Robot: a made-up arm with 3 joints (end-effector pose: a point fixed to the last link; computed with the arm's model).
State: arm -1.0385 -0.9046 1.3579
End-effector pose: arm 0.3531 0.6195 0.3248 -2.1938 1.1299 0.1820
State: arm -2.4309 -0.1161 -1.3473
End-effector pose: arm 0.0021 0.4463 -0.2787 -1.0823 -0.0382 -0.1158
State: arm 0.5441 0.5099 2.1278
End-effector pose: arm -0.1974 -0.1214 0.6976 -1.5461 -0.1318 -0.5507
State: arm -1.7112 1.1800 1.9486
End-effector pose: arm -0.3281 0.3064 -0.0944 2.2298 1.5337 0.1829
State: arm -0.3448 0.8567 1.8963
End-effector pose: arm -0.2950 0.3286 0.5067 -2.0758 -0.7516 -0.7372
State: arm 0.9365 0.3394 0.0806
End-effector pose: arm -0.1885 -0.5612 0.5469 0.8475 -0.3056 -0.1704
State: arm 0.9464 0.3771 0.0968
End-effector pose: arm -0.2043 -0.5570 0.5377 0.8393 -0.3369 -0.1936
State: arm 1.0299 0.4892 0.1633
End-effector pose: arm -0.2500 -0.5596 0.4817 0.8488 -0.4174 -0.2835
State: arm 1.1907 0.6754 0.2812
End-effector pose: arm -0.3179 -0.5466 0.3790 0.8737 -0.5177 -0.4689
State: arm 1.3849 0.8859 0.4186
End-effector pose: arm -0.3790 -0.4977 0.2707 0.9003 -0.5702 -0.7211
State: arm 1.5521 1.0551 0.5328
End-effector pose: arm -0.4133 -0.4363 0.1995 0.9197 -0.5537 -0.9486
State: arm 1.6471 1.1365 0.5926
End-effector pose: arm -0.4245 -0.4020 0.1685 0.9344 -0.5168 -1.0672
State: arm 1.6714 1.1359 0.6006
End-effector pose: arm -0.4243 -0.4031 0.1598 0.9489 -0.4999 -1.0763
